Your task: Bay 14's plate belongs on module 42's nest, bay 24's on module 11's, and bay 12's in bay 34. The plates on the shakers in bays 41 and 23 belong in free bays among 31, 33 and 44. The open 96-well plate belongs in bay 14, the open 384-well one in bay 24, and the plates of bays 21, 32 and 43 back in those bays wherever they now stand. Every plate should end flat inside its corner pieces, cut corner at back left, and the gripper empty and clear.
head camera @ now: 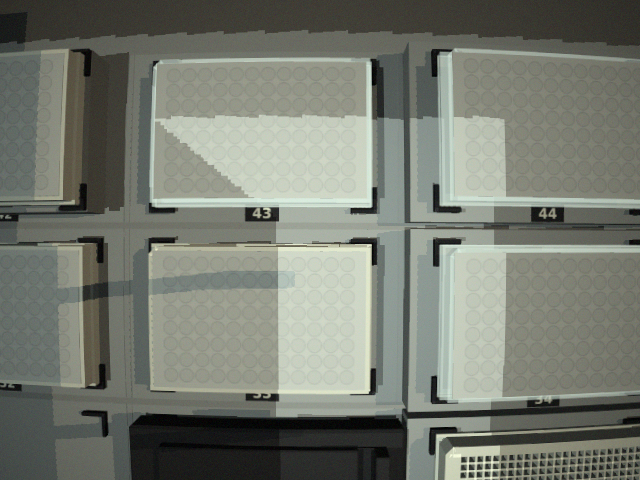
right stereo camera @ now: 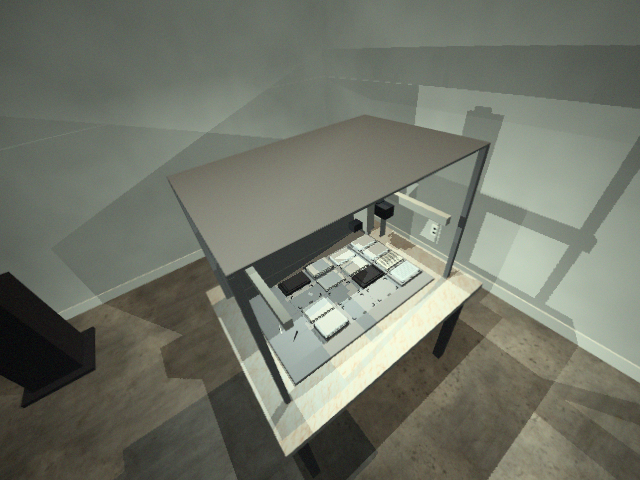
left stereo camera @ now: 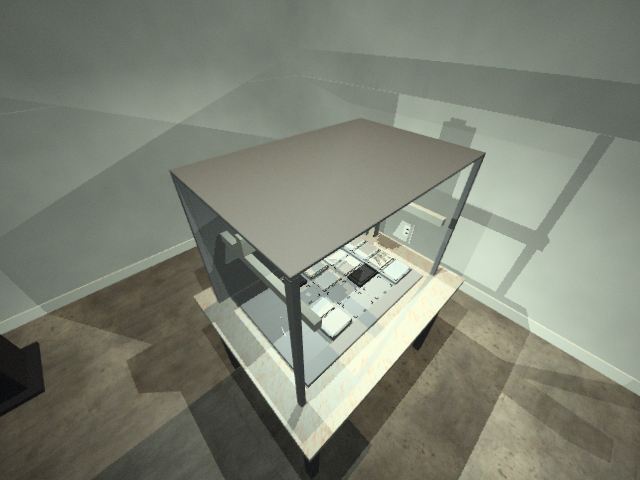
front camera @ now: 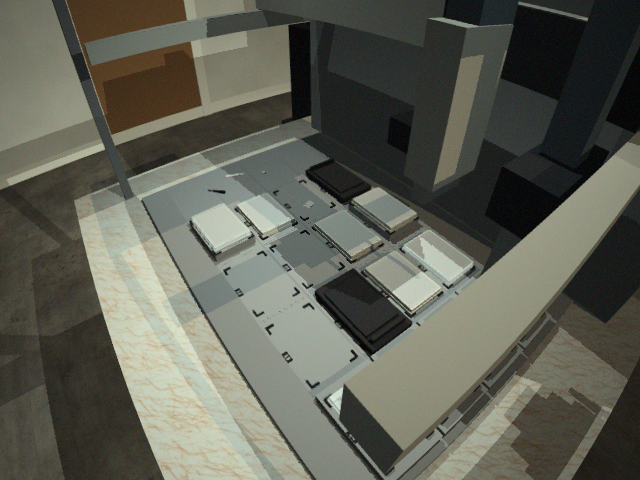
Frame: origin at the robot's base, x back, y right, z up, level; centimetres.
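Where they show: gripper, fingertip midpoint: (right stereo camera: 376,232) (left stereo camera: 369,232); robot's base, link origin: (right stereo camera: 325,339) (left stereo camera: 331,339) (front camera: 195,227).
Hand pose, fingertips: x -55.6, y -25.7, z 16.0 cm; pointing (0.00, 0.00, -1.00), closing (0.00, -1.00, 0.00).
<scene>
Things, the pixels of their centre, and the offset from my fingertips.
- open 384-well plate, body centre: (right stereo camera: 389,260) (left stereo camera: 380,259) dx +0.0, dy +10.7, dz -13.8 cm
- module 42, body centre: (front camera: 383,208) (left stereo camera: 314,266) (right stereo camera: 319,266) dx +32.8, dy -10.6, dz -13.4 cm
- module 11, body centre: (front camera: 220,226) (right stereo camera: 331,322) (left stereo camera: 335,321) dx +49.3, dy +21.7, dz -13.4 cm
- Shaker 41, body centre: (front camera: 337,178) (right stereo camera: 294,282) dx +49.6, dy -10.8, dz -14.4 cm
- shaker 23, body centre: (front camera: 362,307) (right stereo camera: 368,274) (left stereo camera: 362,273) dx +16.0, dy +10.6, dz -14.4 cm
- pale plate, body centre: (right stereo camera: 404,270) (left stereo camera: 396,269) dx +0.0, dy +21.4, dz -13.8 cm
In the head view, lidded plates lie flat within corner pieces in bays 43 (head camera: 262,134), 44 (head camera: 542,129), 33 (head camera: 261,320) and 34 (head camera: 542,325). An open 384-well plate (head camera: 537,459) (right stereo camera: 387,259) is in bay 24. Plates also sit on module 42 (front camera: 384,206), module 11 (front camera: 221,227), and bays 21 (front camera: 263,212) and 32 (front camera: 347,233). Shaker 41 (front camera: 338,178) and shaker 23 (front camera: 361,310) carry no plate. Bay 14 holds a pale plate (right stereo camera: 404,272); its wells are too small to tell. The gripper's jaws are hidden; their state cannot be told.
A beige beam (front camera: 491,304) hides much of the right column in the front view. A grey mast (front camera: 460,108) and a black housing (front camera: 537,191) hang at the back right. Bays 31, 22, 12 and 13 hold no plate. A dark canopy post (left stereo camera: 295,341) stands at one corner.
</scene>
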